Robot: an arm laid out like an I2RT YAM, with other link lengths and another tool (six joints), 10 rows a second.
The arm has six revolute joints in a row. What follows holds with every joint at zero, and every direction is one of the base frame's. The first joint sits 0.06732 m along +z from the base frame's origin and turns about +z. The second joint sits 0.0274 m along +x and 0.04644 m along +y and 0.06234 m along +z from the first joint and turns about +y. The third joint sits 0.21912 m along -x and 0.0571 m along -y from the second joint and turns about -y. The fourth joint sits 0.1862 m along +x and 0.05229 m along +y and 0.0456 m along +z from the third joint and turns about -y. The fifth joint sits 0.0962 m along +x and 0.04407 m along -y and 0.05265 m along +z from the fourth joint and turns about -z. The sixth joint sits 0.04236 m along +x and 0.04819 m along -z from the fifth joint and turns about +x. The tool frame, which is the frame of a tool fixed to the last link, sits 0.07 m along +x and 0.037 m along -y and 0.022 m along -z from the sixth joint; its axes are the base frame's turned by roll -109.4, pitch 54.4 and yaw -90 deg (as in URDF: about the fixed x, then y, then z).
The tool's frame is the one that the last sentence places.
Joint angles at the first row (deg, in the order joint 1, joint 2, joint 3, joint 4, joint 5, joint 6):
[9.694 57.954 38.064 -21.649 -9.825 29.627]
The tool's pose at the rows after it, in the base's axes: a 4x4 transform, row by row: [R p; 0 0 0 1], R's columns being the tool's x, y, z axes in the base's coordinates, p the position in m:
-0.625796 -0.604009 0.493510 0.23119; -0.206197 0.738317 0.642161 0.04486; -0.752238 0.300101 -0.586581 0.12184; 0 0 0 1
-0.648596 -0.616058 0.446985 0.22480; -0.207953 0.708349 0.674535 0.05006; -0.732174 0.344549 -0.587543 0.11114; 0 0 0 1
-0.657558 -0.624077 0.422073 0.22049; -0.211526 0.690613 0.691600 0.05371; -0.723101 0.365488 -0.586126 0.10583; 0 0 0 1
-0.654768 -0.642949 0.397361 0.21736; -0.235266 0.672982 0.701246 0.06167; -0.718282 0.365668 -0.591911 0.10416; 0 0 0 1
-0.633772 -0.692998 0.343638 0.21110; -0.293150 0.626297 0.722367 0.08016; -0.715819 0.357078 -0.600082 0.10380; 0 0 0 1
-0.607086 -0.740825 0.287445 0.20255; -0.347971 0.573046 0.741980 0.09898; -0.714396 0.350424 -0.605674 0.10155; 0 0 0 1
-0.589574 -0.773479 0.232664 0.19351; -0.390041 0.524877 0.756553 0.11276; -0.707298 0.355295 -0.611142 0.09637; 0 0 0 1
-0.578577 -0.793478 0.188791 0.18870; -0.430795 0.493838 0.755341 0.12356; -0.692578 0.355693 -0.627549 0.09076; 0 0 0 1
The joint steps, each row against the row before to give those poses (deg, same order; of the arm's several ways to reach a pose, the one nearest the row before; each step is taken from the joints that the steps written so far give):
[0.307 0.415 -1.989 1.683 -4.021 0.394]
[0.218 0.635 -1.727 0.417 -2.623 0.219]
[0.478 0.000 -1.113 0.282 -1.182 0.195]
[2.385 0.042 -0.264 0.022 0.592 0.307]
[5.552 0.000 -0.022 0.000 1.312 0.372]
[5.790 0.001 -0.677 0.765 1.266 0.588]
[4.285 0.391 -1.093 1.003 0.350 0.416]
[3.409 2.099 -0.111 1.096 0.853 0.110]

